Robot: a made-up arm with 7 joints.
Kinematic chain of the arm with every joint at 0, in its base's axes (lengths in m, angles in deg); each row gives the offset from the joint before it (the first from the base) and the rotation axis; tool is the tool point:
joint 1: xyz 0 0 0.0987 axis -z
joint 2: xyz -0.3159 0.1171 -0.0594 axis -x
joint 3: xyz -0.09 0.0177 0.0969 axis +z
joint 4: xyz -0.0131 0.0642 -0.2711 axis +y
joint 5: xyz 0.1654 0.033 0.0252 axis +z
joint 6: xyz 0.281 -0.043 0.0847 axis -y
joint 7: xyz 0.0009 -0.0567 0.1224 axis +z
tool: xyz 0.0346 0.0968 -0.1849
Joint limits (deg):
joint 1: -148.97..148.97
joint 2: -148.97..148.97
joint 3: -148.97..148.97
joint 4: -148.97..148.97
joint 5: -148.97..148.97
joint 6: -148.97..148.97
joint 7: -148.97..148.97
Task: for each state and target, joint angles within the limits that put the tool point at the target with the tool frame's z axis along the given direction. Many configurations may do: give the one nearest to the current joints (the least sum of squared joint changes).
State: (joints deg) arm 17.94 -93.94 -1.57 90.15 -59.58 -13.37 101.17
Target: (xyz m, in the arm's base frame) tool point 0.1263 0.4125 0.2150 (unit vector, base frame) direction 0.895 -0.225 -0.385
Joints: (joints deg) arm 47.43 -135.70 1.52 68.54 -61.84 -47.69 87.07
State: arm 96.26 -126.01 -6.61 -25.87 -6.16 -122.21 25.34
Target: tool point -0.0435 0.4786 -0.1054 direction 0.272 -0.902 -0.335
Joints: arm 81.12 -130.68 2.88 -75.68 -48.32 -148.97 -0.55
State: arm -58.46 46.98 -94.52 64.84 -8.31 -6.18 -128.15
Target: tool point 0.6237 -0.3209 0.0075 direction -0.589 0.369 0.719
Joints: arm -102.14 65.87 -56.94 76.57 -15.39 36.88 -120.24
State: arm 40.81 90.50 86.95 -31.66 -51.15 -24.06 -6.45
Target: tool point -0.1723 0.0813 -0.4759 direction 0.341 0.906 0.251
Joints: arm 26.83 76.89 67.37 15.07 -15.10 19.39 -23.85
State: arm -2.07 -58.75 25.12 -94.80 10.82 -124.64 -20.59
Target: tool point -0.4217 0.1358 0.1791 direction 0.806 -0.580 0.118
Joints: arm 20.38 -60.72 3.53 -73.92 -8.90 -146.85 -27.35
